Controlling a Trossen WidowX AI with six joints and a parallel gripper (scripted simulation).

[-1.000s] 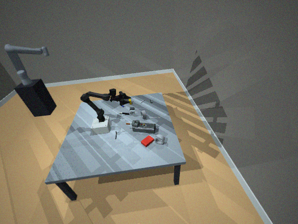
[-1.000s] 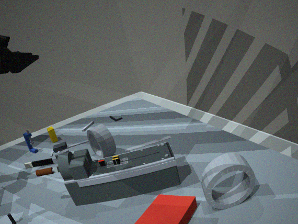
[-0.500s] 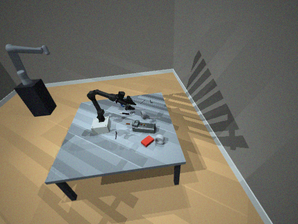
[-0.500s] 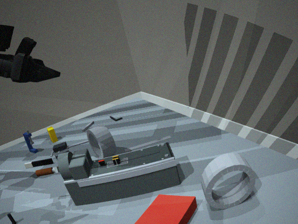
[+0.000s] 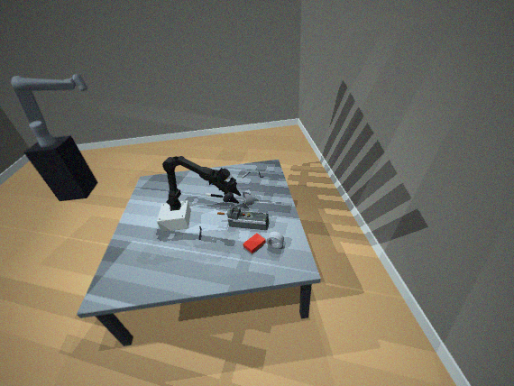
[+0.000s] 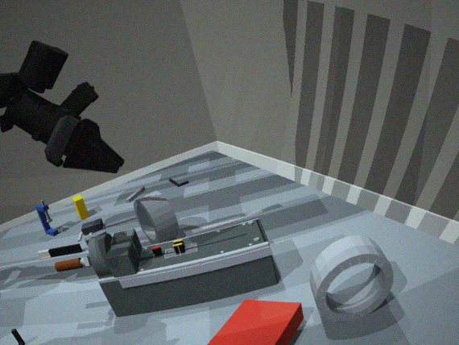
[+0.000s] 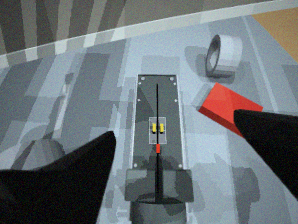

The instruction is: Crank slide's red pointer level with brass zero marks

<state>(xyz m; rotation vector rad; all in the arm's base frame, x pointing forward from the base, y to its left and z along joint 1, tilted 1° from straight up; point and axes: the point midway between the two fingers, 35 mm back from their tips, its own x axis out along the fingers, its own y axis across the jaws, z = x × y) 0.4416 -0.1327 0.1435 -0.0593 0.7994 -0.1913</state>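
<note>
My gripper tip is now 1 cm short of the red pointer and 14 cm above it. The rest, counted from my gripper tip: brown handle 14 cm behind, 2 cm to the left, 12 cm below; yellow block 14 cm behind, 59 cm to the left, 19 cm below; blue clamp 26 cm behind, 54 cm to the left, 17 cm below.
</note>
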